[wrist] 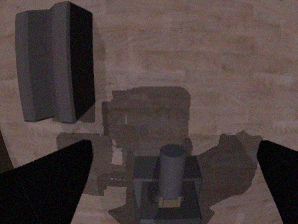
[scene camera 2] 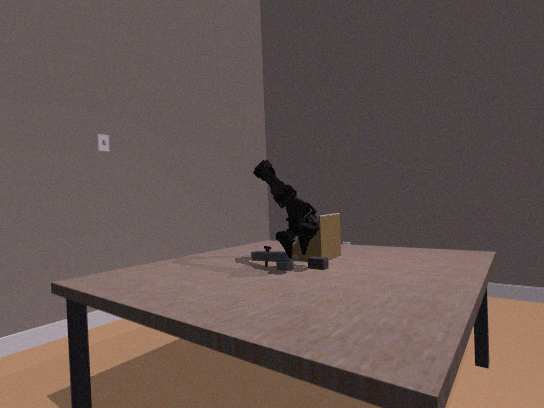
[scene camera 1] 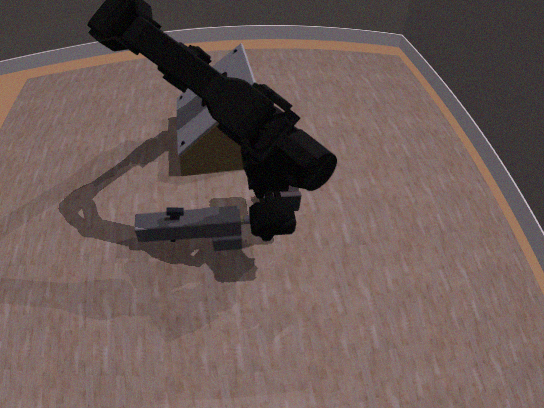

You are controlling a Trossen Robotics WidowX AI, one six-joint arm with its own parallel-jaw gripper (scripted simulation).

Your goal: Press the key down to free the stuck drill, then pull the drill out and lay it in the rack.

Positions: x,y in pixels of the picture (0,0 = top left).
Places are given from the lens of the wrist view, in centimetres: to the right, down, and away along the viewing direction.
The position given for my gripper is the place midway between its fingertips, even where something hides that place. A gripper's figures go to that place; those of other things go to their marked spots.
my gripper (wrist: 180,151): 2, 2, 9
short bit (wrist: 172,156): 1, 2, 9
dark grey block (wrist: 54,53): -5, -3, 9
